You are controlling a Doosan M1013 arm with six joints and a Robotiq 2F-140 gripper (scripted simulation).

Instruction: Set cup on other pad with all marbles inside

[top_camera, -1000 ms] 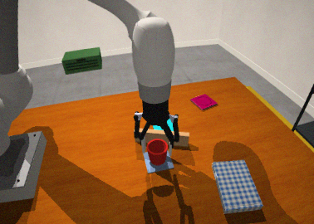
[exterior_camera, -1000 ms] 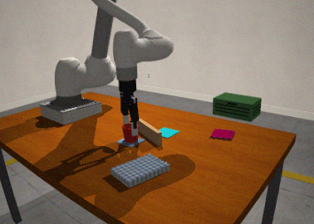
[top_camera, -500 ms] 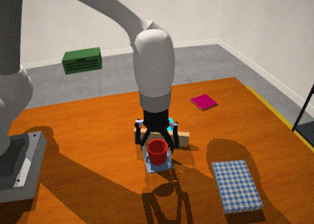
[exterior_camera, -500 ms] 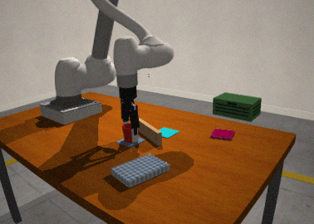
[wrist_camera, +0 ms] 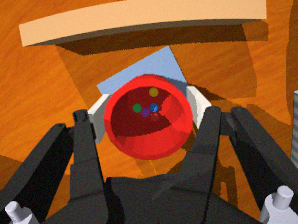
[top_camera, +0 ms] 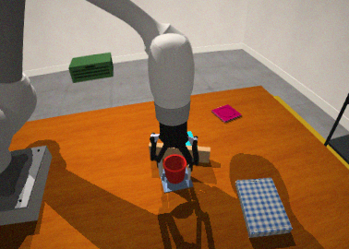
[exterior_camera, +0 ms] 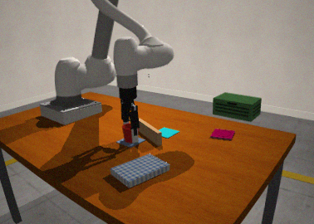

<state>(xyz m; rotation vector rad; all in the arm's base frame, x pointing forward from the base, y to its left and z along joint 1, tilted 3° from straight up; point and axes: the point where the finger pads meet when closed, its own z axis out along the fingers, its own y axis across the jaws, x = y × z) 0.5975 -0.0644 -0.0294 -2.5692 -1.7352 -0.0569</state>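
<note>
Right now my hand is 2 cm above the red cup. From my hand the other things lie so: pad 5 cm below; wooden rail 3 cm ahead, 8 cm to the left, 2 cm below; blue checked box 22 cm ahead, 18 cm to the right, 3 cm below.
</note>
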